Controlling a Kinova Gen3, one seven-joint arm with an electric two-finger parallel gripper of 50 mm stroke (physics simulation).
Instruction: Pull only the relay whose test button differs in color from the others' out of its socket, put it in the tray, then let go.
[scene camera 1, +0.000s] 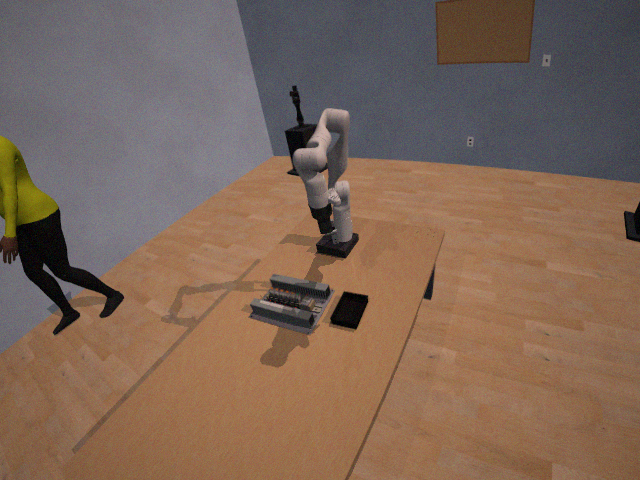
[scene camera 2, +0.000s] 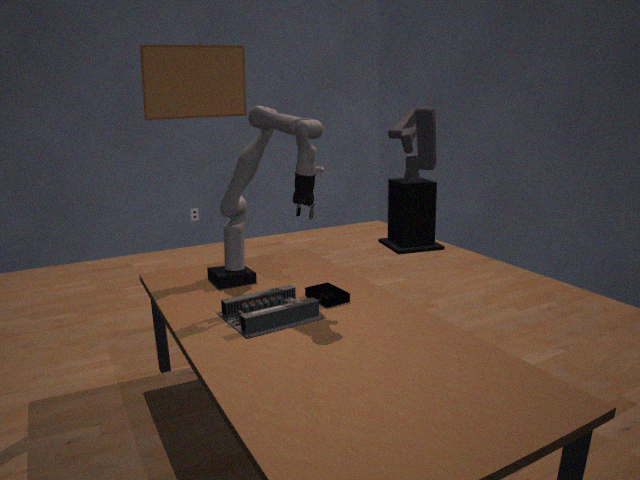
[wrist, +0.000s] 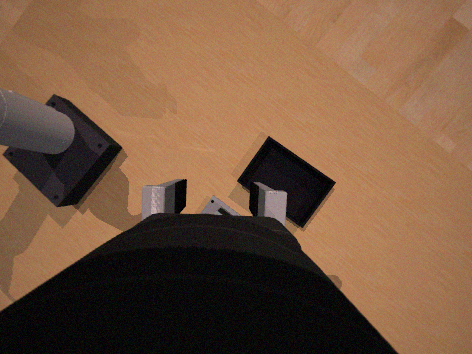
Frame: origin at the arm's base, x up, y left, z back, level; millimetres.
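Seen in the pictures: gripper, fingertip midpoint: (scene camera 1: 334, 238) (scene camera 2: 304, 217) (wrist: 218, 194); arm's base at its link origin: (scene camera 1: 343, 237) (scene camera 2: 234, 268) (wrist: 54, 133).
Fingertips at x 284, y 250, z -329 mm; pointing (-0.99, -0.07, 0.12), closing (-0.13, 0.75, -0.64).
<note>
Offsets run from my fingertips to a thing's top centre. "spot": to the spot under its first point.
A row of small relays (scene camera 1: 285, 297) (scene camera 2: 261, 301) stands in sockets on the grey panel @[dx -321, dy -182, dz -158 mm] (scene camera 1: 316, 321) (scene camera 2: 249, 334) (wrist: 213, 204), between two raised grey ducts. Some orange shows on the relays, but they are too small to tell which test button differs. In the wrist view a corner of the panel shows, and my gripper's body hides the rest. The black tray @[spot: dx -329, dy +65, dz -50 mm] (scene camera 1: 349, 310) (scene camera 2: 327, 295) (wrist: 290, 175) lies beside the panel and looks empty. My gripper (scene camera 1: 329, 232) (scene camera 2: 305, 212) (wrist: 218, 194) is open and empty, high above the table, on the arm-base side of the panel.
The grey ducts (scene camera 1: 299, 285) (scene camera 2: 281, 316) wall in the relays on both sides. The arm's black base (scene camera 1: 337, 246) (scene camera 2: 231, 277) (wrist: 75, 165) stands behind the panel. A person in yellow (scene camera 1: 32, 198) is at the left. Another robot stands on a black pedestal (scene camera 1: 299, 144) (scene camera 2: 412, 214) beyond the table.
</note>
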